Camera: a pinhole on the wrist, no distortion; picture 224 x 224 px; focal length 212.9 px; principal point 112.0 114.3 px. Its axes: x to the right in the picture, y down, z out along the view. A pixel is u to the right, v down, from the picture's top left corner.
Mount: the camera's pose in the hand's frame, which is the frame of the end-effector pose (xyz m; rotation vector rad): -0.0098 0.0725 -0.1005 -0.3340 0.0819 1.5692
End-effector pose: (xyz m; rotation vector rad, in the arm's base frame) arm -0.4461 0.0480 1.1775 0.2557 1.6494 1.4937
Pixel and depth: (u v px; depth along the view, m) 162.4 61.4 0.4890
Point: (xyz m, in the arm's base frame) -0.3398 0.4013 1.4768
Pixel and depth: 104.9 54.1 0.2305
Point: -0.4139 0.1852 1.2950
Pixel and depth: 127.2 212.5 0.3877
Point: -0.2088 0.0996 1.4852
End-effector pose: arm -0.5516 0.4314 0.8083 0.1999 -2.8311 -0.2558
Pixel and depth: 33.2 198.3 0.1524
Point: -0.4836 0.5086 0.7463
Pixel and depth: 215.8 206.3 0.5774
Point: -0.3782 1.0129 0.4910
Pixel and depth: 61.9 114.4 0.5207
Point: -0.5997 0.5997 0.3973
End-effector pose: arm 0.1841 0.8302 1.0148 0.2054 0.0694 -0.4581
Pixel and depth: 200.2 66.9 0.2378
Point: 0.2942 1.0073 1.1621
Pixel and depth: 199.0 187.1 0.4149
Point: 0.1480 1.1716 1.3234
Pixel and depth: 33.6 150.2 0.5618
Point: 0.0264 0.8272 1.5025
